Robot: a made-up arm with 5 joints.
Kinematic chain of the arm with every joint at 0, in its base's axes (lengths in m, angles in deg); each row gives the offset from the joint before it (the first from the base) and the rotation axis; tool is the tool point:
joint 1: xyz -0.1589 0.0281 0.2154 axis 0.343 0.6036 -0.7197
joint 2: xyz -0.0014 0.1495 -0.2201 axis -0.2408 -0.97 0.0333
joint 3: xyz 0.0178 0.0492 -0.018 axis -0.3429 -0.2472 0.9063
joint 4: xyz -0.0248 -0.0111 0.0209 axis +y
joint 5: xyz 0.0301 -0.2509 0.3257 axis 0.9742 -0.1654 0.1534
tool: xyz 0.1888 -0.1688 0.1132
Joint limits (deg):
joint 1: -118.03..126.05
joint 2: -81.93..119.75
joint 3: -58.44..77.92
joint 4: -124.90..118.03
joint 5: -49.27..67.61
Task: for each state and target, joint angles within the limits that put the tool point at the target. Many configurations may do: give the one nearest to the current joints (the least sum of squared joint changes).
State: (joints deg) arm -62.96 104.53 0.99 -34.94 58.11
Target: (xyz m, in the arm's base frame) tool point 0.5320 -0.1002 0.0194
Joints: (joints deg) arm -96.55 119.75 -33.52 -71.11 26.02
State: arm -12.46 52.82 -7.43 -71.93 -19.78
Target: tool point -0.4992 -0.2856 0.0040
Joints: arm -16.58 54.95 -1.07 -76.61 48.50
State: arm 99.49 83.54 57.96 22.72 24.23
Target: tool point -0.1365 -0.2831 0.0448
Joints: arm 114.20 47.65 28.04 48.83 66.81
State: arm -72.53 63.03 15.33 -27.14 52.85
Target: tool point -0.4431 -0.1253 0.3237
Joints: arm -67.66 54.10 23.63 -17.03 57.89
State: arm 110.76 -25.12 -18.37 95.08 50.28
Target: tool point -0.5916 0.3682 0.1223
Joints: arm 112.93 -13.53 -33.10 58.65 47.04
